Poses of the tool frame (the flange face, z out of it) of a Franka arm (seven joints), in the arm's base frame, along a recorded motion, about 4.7 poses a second.
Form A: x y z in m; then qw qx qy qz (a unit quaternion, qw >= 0).
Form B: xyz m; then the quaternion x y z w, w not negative. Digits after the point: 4 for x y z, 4 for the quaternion.
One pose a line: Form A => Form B
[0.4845 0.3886 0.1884 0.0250 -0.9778 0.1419 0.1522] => [0.4845 0.3886 0.1884 -0.9778 0.1419 0.1522 0.0250]
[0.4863 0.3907 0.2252 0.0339 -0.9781 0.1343 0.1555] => [0.4863 0.3907 0.2252 -0.9781 0.1343 0.1555 0.0339]
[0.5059 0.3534 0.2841 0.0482 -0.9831 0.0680 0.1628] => [0.5059 0.3534 0.2841 -0.9831 0.0680 0.1628 0.0482]
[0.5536 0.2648 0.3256 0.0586 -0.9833 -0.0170 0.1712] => [0.5536 0.2648 0.3256 -0.9833 -0.0170 0.1712 0.0586]
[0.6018 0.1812 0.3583 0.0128 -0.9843 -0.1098 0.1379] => [0.6018 0.1812 0.3583 -0.9843 -0.1098 0.1379 0.0128]
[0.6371 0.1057 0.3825 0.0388 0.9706 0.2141 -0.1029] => [0.6371 0.1057 0.3825 0.9706 0.2141 -0.1029 0.0388]
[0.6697 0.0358 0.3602 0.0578 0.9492 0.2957 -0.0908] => [0.6697 0.0358 0.3602 0.9492 0.2957 -0.0908 0.0578]
